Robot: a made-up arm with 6 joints. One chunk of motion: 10 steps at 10 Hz.
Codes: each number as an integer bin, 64 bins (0 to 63) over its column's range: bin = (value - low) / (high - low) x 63, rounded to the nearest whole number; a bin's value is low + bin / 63 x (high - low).
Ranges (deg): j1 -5..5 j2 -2..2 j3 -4..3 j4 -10..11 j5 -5..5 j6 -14..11
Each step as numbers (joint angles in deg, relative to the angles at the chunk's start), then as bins.
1 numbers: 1.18 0.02 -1.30 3.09 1.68 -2.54
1 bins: 39 32 24 39 42 29
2 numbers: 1.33 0.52 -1.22 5.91 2.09 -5.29
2 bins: 40 40 25 48 45 22
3 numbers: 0.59 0.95 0.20 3.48 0.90 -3.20
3 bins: 35 46 38 40 37 27
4 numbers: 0.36 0.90 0.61 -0.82 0.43 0.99
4 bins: 34 46 41 28 34 38
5 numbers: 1.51 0.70 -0.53 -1.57 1.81 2.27
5 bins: 41 43 31 25 43 41
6 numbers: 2.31 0.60 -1.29 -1.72 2.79 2.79
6 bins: 46 41 24 25 49 42
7 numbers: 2.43 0.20 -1.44 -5.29 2.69 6.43
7 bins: 47 35 23 14 48 51
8 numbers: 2.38 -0.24 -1.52 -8.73 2.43 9.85
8 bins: 46 28 22 4 47 60
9 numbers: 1.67 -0.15 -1.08 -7.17 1.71 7.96
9 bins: 42 29 26 8 42 55
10 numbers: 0.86 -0.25 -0.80 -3.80 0.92 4.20
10 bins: 37 28 29 19 37 46
